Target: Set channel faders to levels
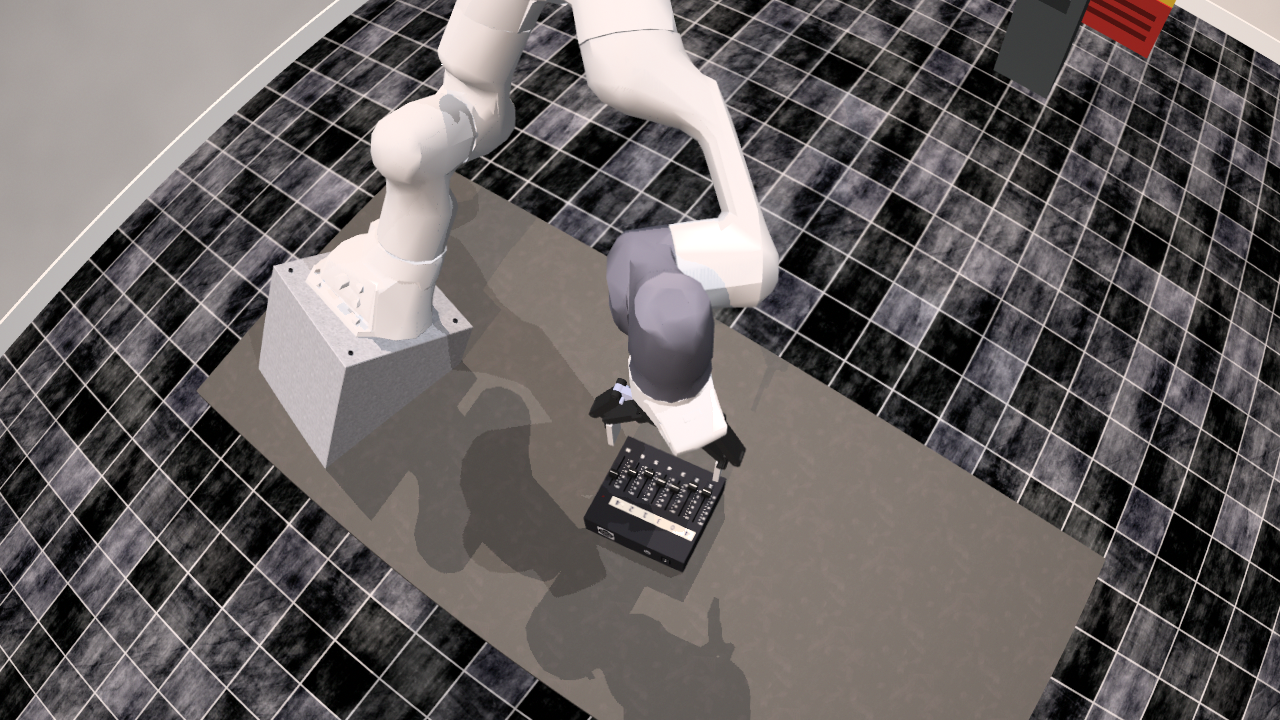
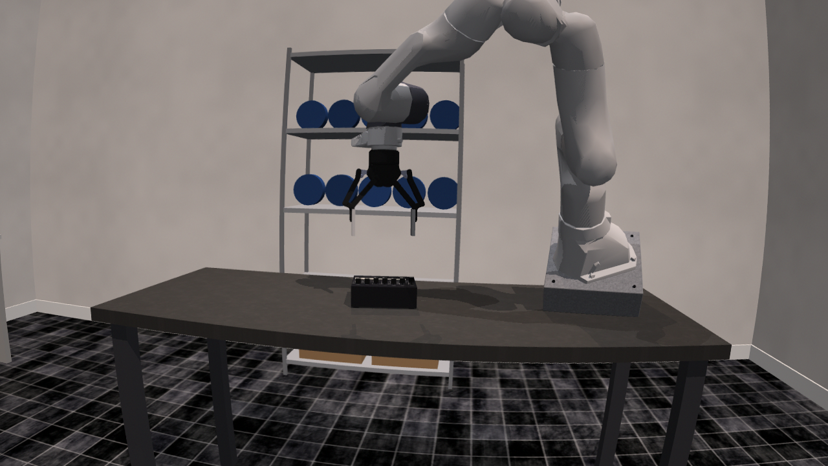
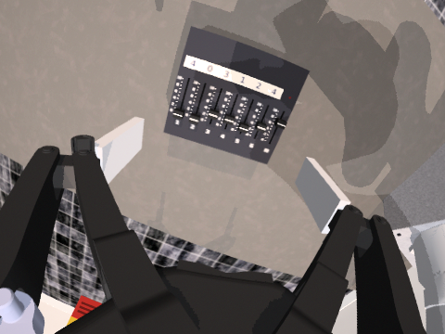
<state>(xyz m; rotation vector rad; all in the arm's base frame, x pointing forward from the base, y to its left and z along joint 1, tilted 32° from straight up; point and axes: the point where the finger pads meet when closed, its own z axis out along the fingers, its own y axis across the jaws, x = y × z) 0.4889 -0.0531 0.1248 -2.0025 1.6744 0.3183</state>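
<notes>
Right now my hand is 7 cm past the master fader, 3 cm to the left of it and 12 cm above it.
</notes>
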